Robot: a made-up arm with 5 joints.
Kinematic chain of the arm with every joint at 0, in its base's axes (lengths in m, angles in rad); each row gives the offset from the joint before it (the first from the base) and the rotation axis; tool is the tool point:
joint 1: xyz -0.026 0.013 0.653 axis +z
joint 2: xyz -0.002 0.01 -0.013 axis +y
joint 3: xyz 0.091 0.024 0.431 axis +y
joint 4: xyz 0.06 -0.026 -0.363 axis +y
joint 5: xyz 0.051 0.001 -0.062 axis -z
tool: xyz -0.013 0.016 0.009
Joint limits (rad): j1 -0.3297..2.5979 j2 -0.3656..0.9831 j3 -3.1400..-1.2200 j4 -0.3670..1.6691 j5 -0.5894..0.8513
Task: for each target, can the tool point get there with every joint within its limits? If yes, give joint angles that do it. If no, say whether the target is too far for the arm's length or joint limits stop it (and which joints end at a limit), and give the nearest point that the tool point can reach.
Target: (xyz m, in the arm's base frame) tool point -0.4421 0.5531 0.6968
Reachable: yes | joints 2.1927 0.6897 -1.6659 1.5060 -0.1036
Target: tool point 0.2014 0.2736 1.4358
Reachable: yes | joints 0.7942 0.2547 -2.9122 0.6701 -0.3020
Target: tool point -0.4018 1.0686 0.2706
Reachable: no: too far | nearest point -0.2820 0.7321 0.5374 | short by 0.446 m
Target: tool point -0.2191 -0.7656 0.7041
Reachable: no: joint limits stop it (at a limit: joint 2, joint 3, joint 4, joint 5) | nearest point -0.1063 -0.3108 1.3960 | short by 0.836 m
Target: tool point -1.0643 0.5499 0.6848
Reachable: no: too far | nearest point -0.7650 0.4254 0.7348 | short by 0.328 m
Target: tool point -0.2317 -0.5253 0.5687
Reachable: no: joint limits stop it (at a limit: joint 1, joint 2, joint 3, joint 4, joint 5) | nearest point 0.4543 -0.1354 0.4261 | short by 0.802 m
